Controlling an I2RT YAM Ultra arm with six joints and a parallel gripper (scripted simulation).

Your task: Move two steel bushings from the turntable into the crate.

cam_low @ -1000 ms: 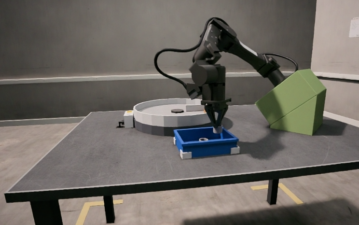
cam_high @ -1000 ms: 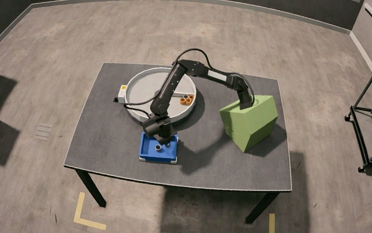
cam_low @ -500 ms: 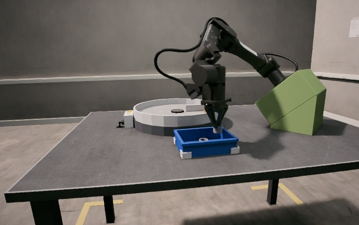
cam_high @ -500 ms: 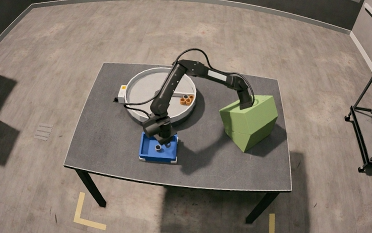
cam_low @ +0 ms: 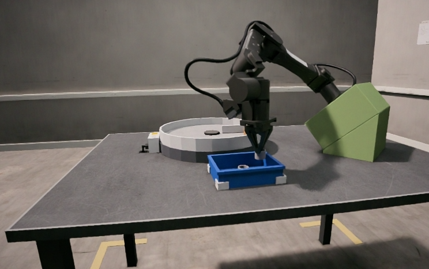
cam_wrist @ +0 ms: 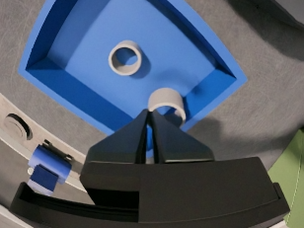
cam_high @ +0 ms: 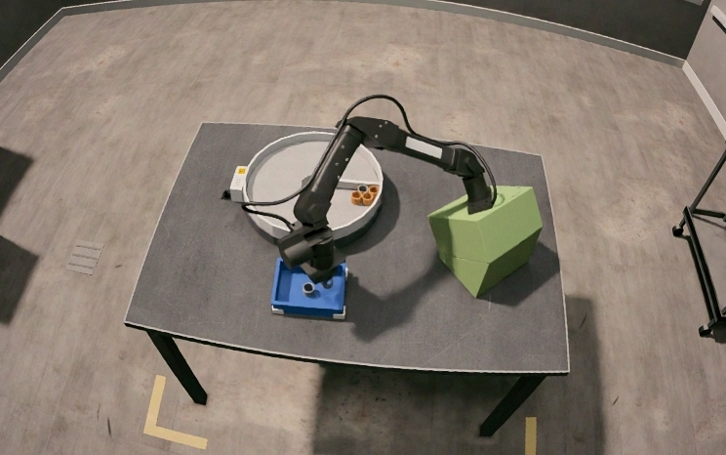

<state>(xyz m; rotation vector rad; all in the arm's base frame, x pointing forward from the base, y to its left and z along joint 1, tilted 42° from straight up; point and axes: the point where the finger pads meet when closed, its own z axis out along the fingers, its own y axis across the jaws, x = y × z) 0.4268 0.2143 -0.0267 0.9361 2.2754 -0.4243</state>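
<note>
The blue crate is 4 cm ahead of my hand, 1 cm to the right of it and 6 cm below it. Round my hand: round turntable 4 cm ahead, 36 cm to the right, 3 cm below.
</note>
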